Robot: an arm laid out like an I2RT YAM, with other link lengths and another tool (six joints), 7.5 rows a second.
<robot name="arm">
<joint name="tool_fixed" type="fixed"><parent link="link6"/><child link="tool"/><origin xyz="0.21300 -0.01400 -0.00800" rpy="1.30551 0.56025 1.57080"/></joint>
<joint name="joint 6" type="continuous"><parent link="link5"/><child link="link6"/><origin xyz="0.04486 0.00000 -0.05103"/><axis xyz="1 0 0"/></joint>
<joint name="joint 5" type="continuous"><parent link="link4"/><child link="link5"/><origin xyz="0.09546 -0.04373 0.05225"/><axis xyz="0 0 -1"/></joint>
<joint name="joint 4" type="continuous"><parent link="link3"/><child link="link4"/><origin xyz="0.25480 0.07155 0.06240"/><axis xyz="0 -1 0"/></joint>
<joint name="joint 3" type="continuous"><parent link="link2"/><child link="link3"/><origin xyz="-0.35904 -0.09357 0.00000"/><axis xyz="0 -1 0"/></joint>
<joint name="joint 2" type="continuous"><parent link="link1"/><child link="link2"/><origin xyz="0.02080 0.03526 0.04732"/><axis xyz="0 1 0"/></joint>
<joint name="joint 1" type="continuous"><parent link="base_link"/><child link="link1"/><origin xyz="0.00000 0.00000 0.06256"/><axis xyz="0 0 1"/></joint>
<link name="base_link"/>
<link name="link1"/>
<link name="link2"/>
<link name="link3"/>
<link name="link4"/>
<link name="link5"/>
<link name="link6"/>
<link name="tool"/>
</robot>
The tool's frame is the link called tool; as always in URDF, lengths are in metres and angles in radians. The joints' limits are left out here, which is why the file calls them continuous.
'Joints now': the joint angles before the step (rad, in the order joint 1, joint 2, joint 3, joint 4, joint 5, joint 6). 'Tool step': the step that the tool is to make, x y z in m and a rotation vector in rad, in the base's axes. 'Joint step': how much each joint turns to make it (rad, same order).
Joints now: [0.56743, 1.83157, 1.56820, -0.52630, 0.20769, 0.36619]
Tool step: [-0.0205, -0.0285, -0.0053, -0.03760, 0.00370, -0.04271]
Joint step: [-0.00109, -0.06644, -0.09395, 0.00199, 0.05030, 0.00952]
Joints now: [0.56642, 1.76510, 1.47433, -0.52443, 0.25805, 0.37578]
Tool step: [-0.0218, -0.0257, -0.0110, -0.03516, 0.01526, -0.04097]
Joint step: [0.00116, -0.05576, -0.08914, -0.00320, 0.04421, 0.01743]
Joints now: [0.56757, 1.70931, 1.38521, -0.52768, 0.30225, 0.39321]
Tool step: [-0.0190, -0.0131, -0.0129, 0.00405, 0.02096, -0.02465]
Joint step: [-0.00005, -0.04263, -0.07938, 0.01237, 0.00481, 0.02960]
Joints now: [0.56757, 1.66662, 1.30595, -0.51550, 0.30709, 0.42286]
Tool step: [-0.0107, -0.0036, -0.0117, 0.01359, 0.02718, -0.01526]
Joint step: [-0.00064, -0.01108, -0.03457, -0.00078, -0.01101, 0.02910]
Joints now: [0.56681, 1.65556, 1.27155, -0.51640, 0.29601, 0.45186]
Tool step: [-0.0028, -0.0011, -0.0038, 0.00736, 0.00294, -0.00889]
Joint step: [0.00074, -0.00515, -0.01814, 0.01069, -0.00013, 0.01295]
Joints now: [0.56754, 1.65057, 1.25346, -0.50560, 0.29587, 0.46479]
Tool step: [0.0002, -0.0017, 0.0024, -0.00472, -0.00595, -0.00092]
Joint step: [0.00005, -0.00448, -0.00023, -0.00063, 0.00623, -0.00386]
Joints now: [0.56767, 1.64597, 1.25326, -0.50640, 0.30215, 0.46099]
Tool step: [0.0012, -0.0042, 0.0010, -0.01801, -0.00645, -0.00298]
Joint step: [-0.00018, -0.00015, -0.00001, -0.00137, 0.01635, -0.00988]
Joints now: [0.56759, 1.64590, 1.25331, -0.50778, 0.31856, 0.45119]
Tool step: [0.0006, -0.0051, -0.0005, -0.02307, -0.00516, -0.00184]
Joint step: [0.00006, -0.00002, -0.00460, 0.00071, 0.01862, -0.01298]
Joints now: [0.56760, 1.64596, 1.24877, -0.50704, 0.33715, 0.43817]
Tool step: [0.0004, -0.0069, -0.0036, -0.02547, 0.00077, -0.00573]
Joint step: [-0.00300, 0.00380, -0.00760, 0.00098, 0.01831, -0.01148]
